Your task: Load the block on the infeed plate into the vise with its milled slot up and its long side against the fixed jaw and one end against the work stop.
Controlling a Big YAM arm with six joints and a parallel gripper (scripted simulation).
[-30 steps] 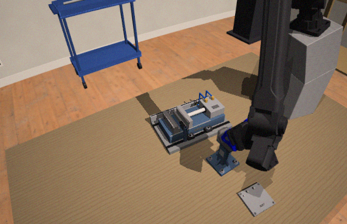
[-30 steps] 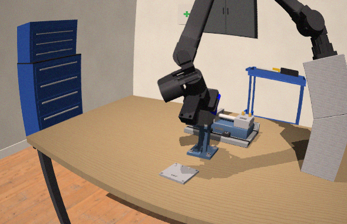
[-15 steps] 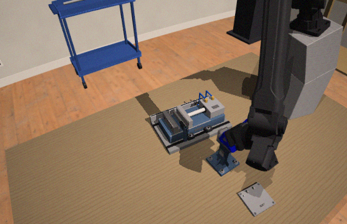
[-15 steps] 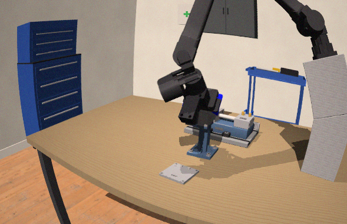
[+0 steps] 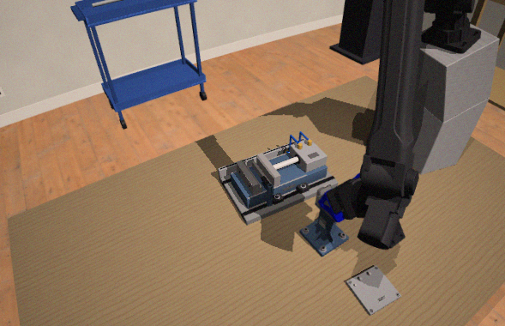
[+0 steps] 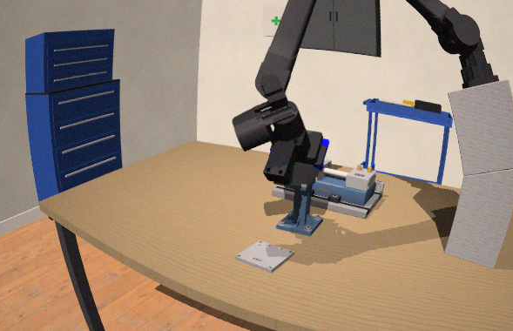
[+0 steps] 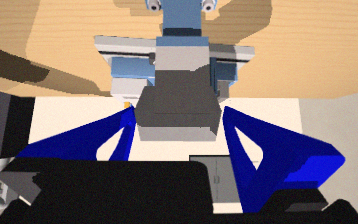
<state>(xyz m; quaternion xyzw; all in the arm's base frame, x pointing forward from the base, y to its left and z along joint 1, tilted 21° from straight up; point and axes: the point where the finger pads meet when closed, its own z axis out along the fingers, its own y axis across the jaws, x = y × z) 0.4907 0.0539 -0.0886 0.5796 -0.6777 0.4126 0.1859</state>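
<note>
The part is 1 cm to the right of my hand. Round my hand: work stop rod 6 cm ahead, 18 cm to the right, 7 cm below; cylinder rod 3 cm behind, 22 cm to the right, 8 cm below; infeed plate 1 cm ahead, 18 cm to the left, 16 cm below.
</note>
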